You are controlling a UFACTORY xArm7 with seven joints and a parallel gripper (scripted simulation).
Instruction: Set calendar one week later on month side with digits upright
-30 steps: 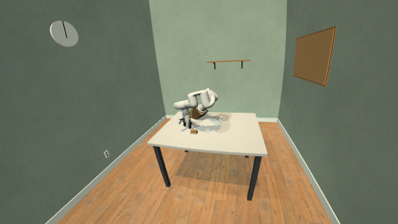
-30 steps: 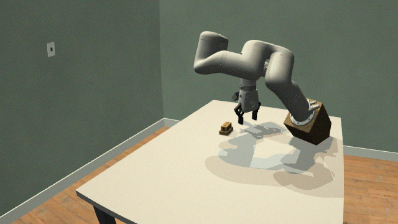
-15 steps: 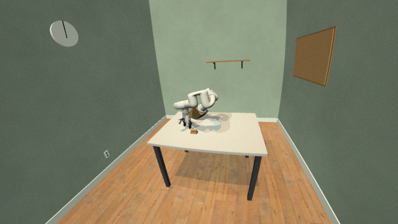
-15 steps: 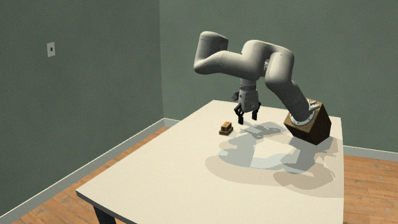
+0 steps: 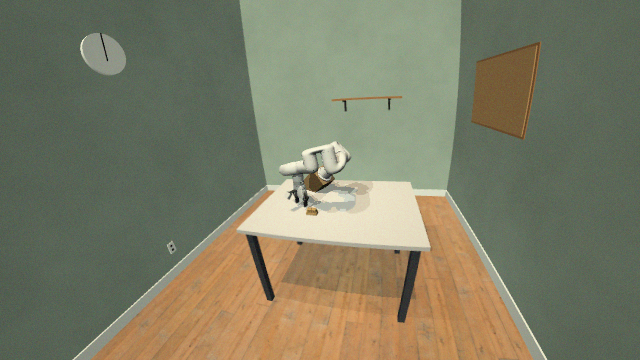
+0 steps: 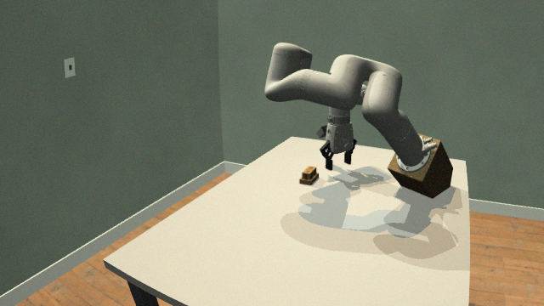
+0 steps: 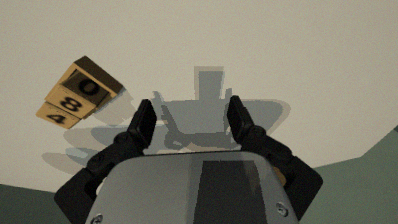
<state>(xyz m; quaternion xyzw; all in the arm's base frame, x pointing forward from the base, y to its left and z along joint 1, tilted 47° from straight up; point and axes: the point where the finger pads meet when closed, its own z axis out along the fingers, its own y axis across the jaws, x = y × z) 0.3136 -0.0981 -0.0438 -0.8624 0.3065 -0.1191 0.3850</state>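
Now: the digit cube 70 mm ahead of my hand, 80 mm to the left of it and 10 mm below it. Round my hand: wooden calendar tray (70 mm ahead, 100 mm to the left, 30 mm below).
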